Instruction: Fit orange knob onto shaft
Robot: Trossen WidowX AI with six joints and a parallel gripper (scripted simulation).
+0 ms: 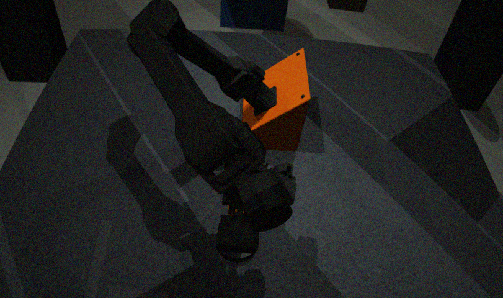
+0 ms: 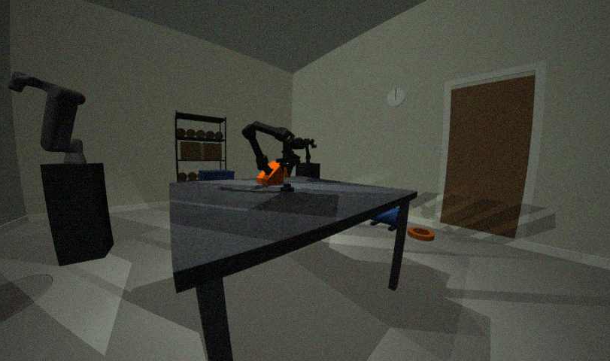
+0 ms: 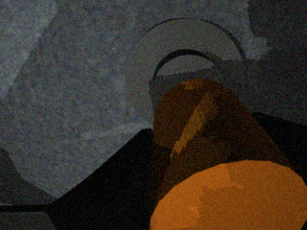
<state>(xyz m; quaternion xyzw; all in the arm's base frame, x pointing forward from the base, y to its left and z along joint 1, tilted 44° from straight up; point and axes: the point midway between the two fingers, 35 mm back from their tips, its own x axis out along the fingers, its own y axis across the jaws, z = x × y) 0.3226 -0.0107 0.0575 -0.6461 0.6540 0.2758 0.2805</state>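
The dark round pedestal lies 60 mm below my gripper tip. The rest, counted from my gripper tip: orange knob: 30 mm above.
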